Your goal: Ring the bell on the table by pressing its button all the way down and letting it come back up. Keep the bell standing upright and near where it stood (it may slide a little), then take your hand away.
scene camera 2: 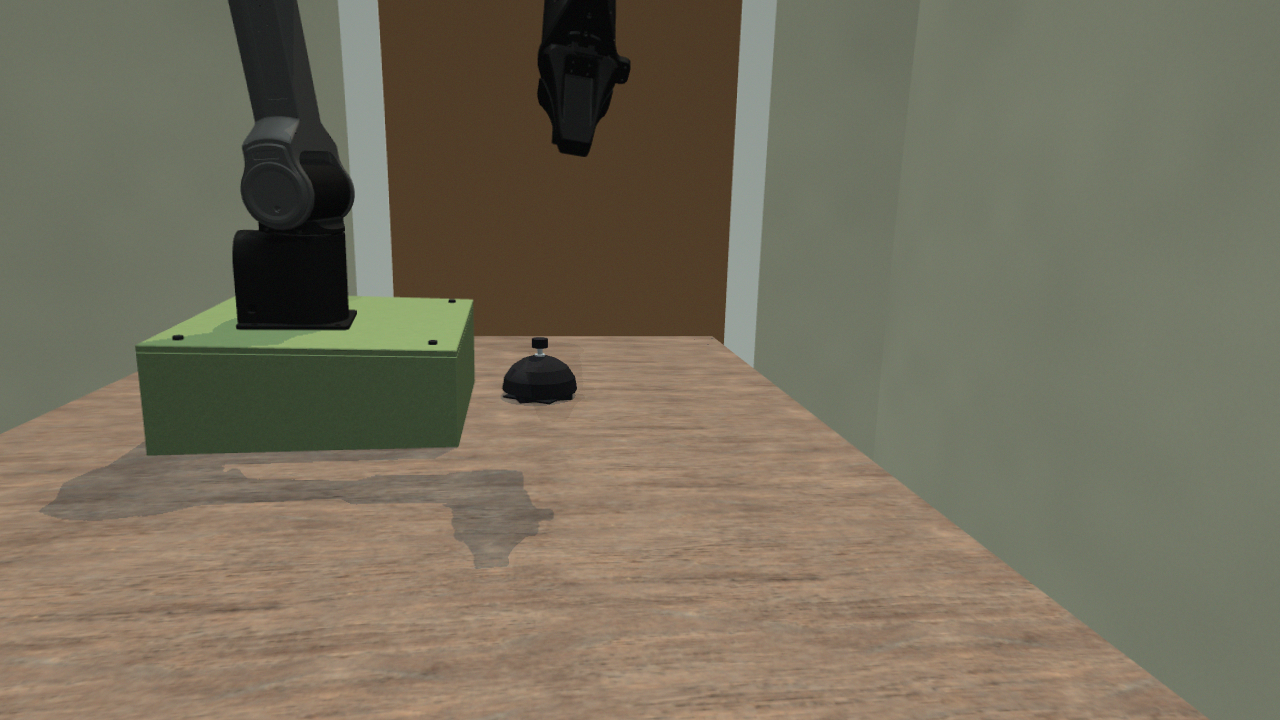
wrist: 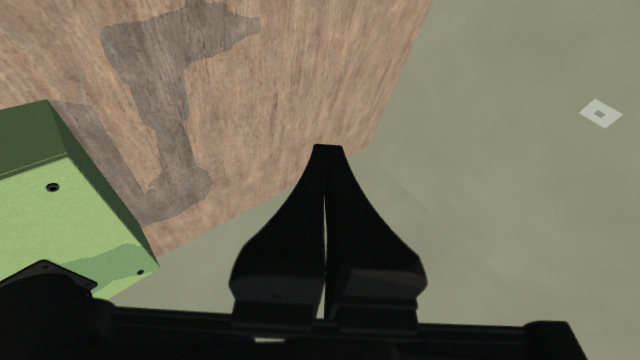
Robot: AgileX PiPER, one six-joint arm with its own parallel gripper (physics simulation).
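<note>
A black bell (scene camera 2: 538, 379) stands upright on the table (scene camera 2: 680, 537) (wrist: 300, 75), to the right of the green box in the scene view. Its black button (scene camera 2: 539, 342) stands up on a short silver stem above the dome. My gripper (scene camera 2: 573, 150) (wrist: 326, 160) is shut with its fingertips together and holds nothing. It hangs high above the table, well above the bell's height and apart from it in the scene view. The bell does not show in the wrist view.
A green box (scene camera 2: 304, 402) (wrist: 40, 220) carries the arm's base (scene camera 2: 290, 277) on the left. Grey-green walls (scene camera 2: 1074, 223) (wrist: 500, 200) and a brown door (scene camera 2: 465, 179) stand beyond the table. The arm's shadow falls on the table.
</note>
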